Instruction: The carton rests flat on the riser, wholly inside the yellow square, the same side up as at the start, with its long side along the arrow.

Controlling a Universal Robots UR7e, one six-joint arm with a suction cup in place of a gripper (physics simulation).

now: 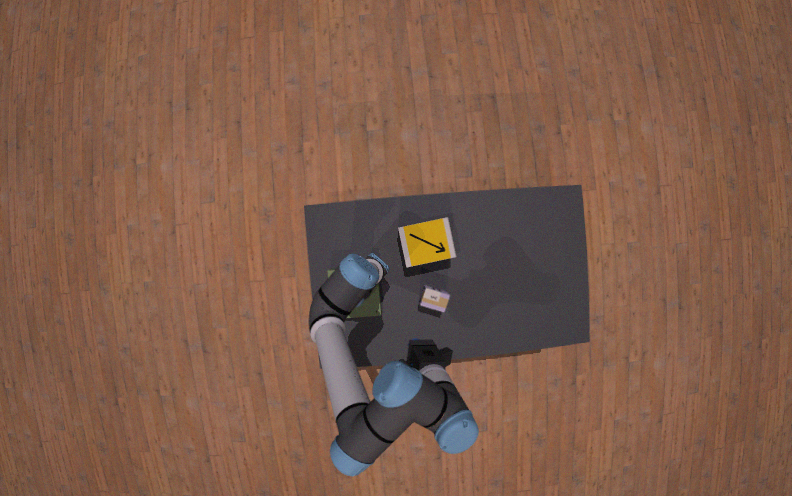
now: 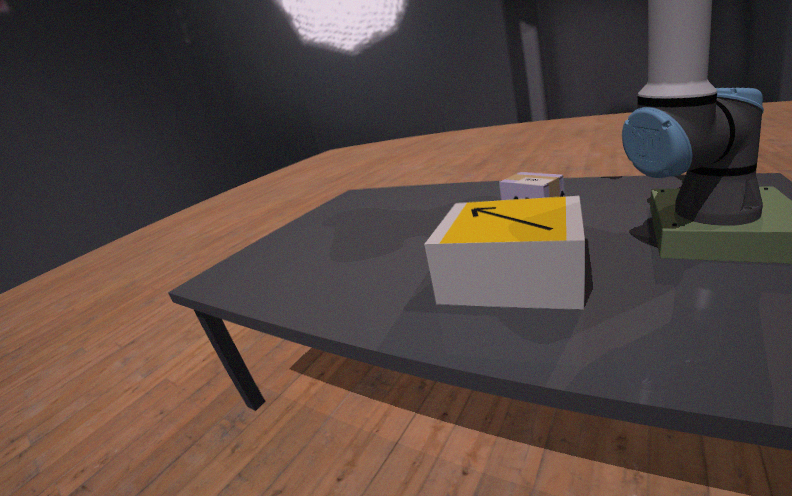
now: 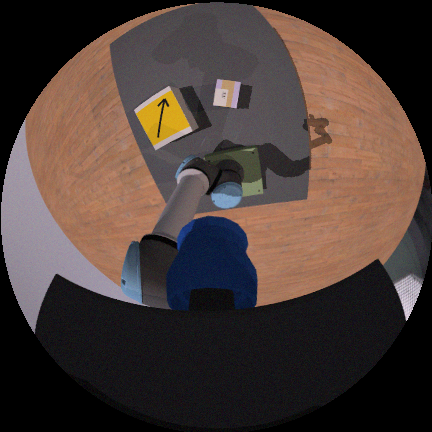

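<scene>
The small carton [image 1: 434, 299] [image 2: 532, 185] [image 3: 226, 93] lies flat on the grey table [image 1: 532, 276] [image 2: 296, 276] [image 3: 273, 60], its tan top with a label facing up and lilac bands at its ends. It is just beside the white riser [image 2: 509, 276], apart from it. The riser's top carries the yellow square [image 1: 426, 242] [image 2: 512, 221] [image 3: 163, 118] with a black arrow, and nothing lies on it. My suction cup [image 3: 211, 250] [image 1: 428, 353] hangs high over the table's near edge, away from the carton, with nothing on it.
The arm's green base plate [image 1: 366, 306] [image 3: 252, 169] sits on the table's corner, with the arm's links bending over it and out past the table edge. Wooden floor surrounds the table.
</scene>
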